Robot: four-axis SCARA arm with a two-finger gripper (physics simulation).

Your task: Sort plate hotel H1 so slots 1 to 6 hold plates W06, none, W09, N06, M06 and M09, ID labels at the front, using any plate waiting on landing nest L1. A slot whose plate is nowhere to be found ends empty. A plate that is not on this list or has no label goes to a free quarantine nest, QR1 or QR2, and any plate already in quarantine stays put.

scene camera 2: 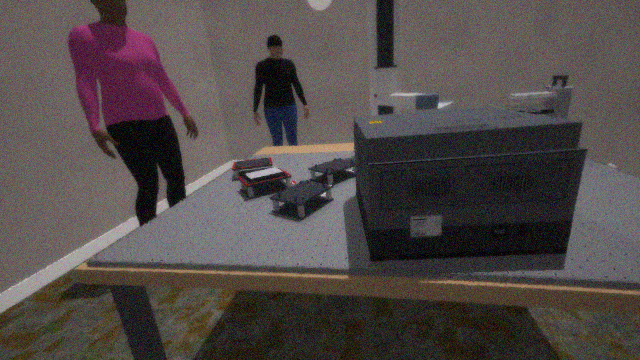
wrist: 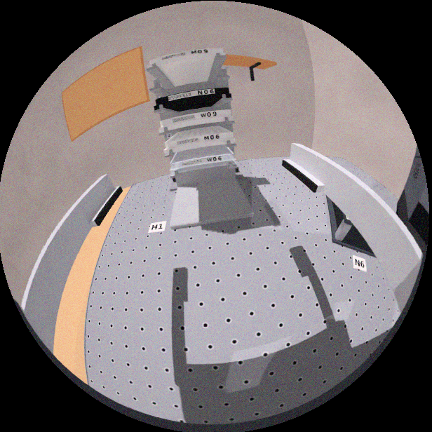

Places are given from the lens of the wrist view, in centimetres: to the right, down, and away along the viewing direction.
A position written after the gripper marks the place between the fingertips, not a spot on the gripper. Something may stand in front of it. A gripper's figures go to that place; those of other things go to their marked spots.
gripper (wrist: 196, 160): -1, -4, 10
black plate (wrist: 191, 99): -2, -12, 11
